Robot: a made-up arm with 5 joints.
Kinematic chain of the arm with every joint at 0, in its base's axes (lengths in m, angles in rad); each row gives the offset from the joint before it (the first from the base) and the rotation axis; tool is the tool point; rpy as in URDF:
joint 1: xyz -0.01 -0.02 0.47 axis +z
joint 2: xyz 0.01 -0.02 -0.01 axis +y
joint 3: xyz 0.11 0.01 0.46 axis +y
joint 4: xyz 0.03 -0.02 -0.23 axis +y
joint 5: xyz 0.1 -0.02 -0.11 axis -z
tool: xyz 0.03 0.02 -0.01 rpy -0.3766 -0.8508 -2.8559
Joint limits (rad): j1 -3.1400..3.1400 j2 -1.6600..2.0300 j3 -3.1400..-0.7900 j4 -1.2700..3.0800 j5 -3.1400..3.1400
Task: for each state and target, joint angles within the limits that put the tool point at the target. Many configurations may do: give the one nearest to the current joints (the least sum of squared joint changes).
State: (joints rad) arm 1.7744 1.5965 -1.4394 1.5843 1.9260
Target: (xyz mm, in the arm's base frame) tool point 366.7 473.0 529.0
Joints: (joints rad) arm 1.0565 0.6238 -1.7015 1.6172 1.9767
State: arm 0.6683 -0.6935 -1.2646 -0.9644 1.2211
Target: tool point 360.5 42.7 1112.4
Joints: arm 0.3601 -0.0315 -1.4793 -0.6277 1.2399
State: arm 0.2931 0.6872 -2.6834 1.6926 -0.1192
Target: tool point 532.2 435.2 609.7
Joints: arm 0.7340 0.7446 -2.3687 1.9777 -0.1709
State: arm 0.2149 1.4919 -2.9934 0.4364 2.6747
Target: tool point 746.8 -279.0 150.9
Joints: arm -0.2288 1.8091 -2.9863 0.4307 2.7180
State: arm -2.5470 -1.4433 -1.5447 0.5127 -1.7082
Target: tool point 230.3 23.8 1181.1
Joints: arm -3.0460 -0.9693 -1.8543 0.4058 -1.6028
